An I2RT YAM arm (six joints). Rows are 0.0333 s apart.
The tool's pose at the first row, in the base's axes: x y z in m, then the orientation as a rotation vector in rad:
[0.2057 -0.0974 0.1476 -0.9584 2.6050 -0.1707]
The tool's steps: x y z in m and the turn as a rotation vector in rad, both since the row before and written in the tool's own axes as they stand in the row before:
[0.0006 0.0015 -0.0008 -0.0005 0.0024 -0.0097]
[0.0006 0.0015 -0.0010 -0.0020 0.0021 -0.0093]
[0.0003 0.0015 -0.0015 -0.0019 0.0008 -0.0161]
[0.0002 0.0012 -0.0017 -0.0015 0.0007 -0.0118]
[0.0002 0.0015 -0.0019 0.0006 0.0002 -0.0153]
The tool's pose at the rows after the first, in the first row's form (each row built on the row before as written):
[0.2041 -0.0967 0.1478 -0.9717 2.6031 -0.1738]
[0.2024 -0.0960 0.1482 -0.9850 2.6015 -0.1747]
[0.2007 -0.0951 0.1492 -1.0070 2.5956 -0.1768]
[0.1992 -0.0944 0.1504 -1.0231 2.5913 -0.1782]
[0.1974 -0.0935 0.1518 -1.0430 2.5841 -0.1829]

